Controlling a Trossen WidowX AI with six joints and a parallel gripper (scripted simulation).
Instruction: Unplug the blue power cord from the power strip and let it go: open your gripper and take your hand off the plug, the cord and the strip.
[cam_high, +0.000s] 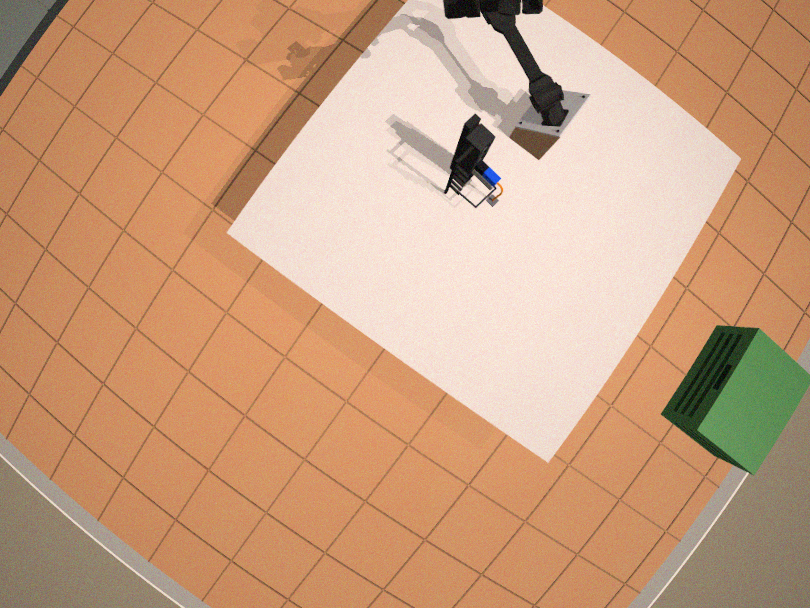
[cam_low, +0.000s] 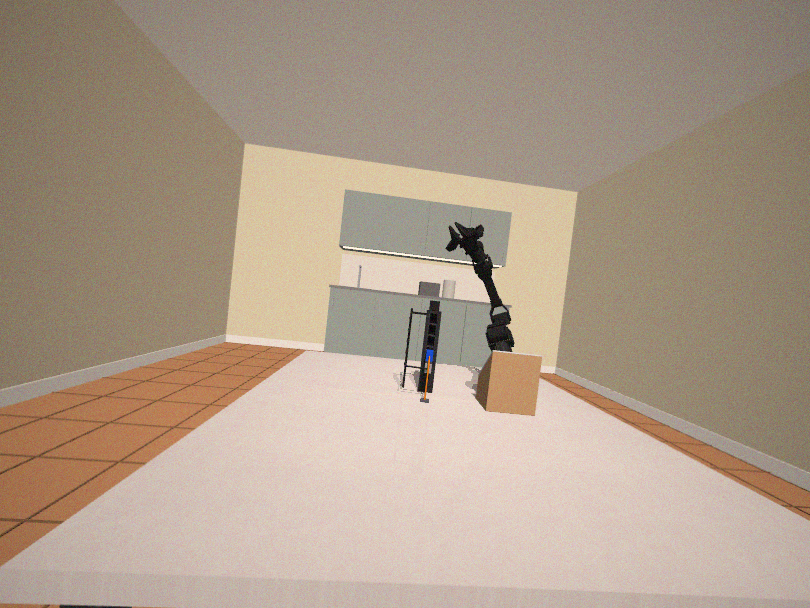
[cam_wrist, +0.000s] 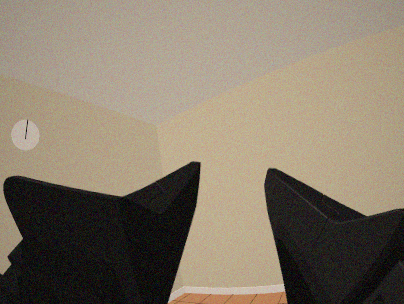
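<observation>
My gripper tip is now 7 cm short of the blue plug, 15 cm to the right of it and 52 cm above it.
</observation>
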